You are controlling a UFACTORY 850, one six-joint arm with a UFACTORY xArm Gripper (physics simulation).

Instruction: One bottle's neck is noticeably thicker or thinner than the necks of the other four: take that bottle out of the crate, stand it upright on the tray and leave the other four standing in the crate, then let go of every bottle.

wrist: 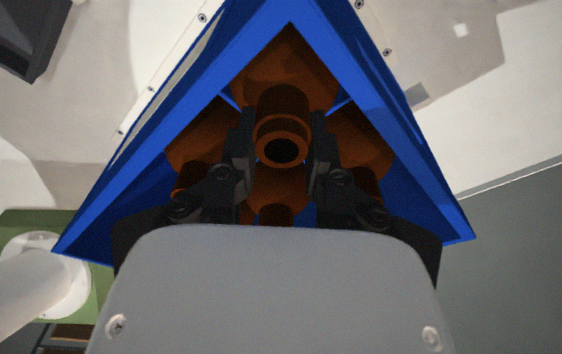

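Observation:
My gripper (282, 127) is shut on the neck of an orange-brown bottle (283, 104) in the wrist view, one dark finger on each side of the neck. The bottle's open mouth faces the camera, and its wide body shows behind the fingers within the outline of the blue crate (350, 75). Another bottle (202, 135) is at the left, one bottle (367, 142) at the right, and one bottle (278, 192) lower in the middle, all inside the crate. The fingers and housing partly hide these. A small orange patch shows beside the left finger. I cannot tell whether the held bottle touches the crate floor.
A dark, box-like object (49, 37) is at the upper left; I cannot tell whether it is the tray. A green block (37, 216) with a white cylinder (37, 287) is at the lower left. A grey surface (505, 260) lies at the right. Crate walls surround the bottles closely.

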